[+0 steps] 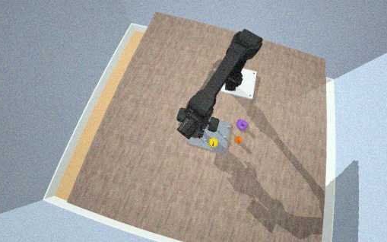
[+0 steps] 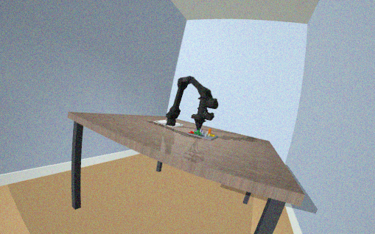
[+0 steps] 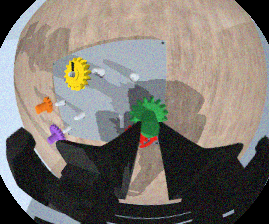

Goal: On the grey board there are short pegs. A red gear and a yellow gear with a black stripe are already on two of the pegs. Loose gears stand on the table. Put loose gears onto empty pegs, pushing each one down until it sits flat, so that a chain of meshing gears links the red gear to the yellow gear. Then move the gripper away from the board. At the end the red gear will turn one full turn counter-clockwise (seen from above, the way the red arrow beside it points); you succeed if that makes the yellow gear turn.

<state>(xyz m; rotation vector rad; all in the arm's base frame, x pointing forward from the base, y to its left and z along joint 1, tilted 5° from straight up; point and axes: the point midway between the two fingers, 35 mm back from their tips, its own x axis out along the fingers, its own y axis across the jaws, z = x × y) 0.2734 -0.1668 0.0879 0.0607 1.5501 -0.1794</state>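
My gripper tip is 10 mm above the green gear. From my gripper tip the other things lie so: red gear (40 mm behind, 20 mm to the left, 30 mm below); yellow gear (80 mm ahead, 100 mm to the left, 30 mm below); orange gear (50 mm ahead, 240 mm to the left, 30 mm below).
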